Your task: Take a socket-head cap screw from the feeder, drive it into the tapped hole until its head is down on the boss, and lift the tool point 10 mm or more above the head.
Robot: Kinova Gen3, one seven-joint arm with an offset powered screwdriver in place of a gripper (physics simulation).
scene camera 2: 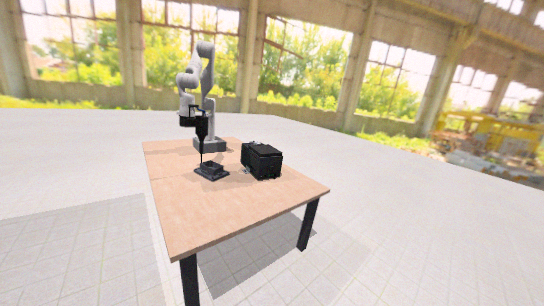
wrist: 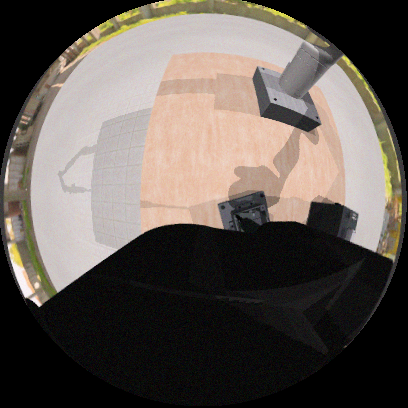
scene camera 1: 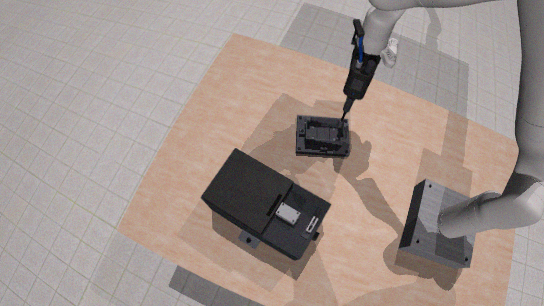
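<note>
The screwdriver, my gripper (scene camera 1: 342,121) (scene camera 2: 201,161), points down with its thin bit at the housing. In scene camera 1 the bit's lower end overlaps the right back part of the dark housing (scene camera 1: 322,144) (scene camera 2: 214,173) (wrist: 228,208), an open box on a flanged base. The exact gap or contact is too small to tell. In the wrist view the dark tool covers part of the housing. The black screw feeder (scene camera 1: 245,187) (scene camera 2: 268,163) (wrist: 326,217) stands apart from the housing. No screw can be made out at the bit; the tapped hole and its boss cannot be told apart.
The wooden table (scene camera 1: 200,115) (scene camera 2: 200,215) (wrist: 195,135) carries the housing and feeder. The arm's grey base block (scene camera 1: 432,215) (scene camera 2: 210,145) (wrist: 282,102) stands on it, to the right in scene camera 1. Shadows of the arm fall across the table.
</note>
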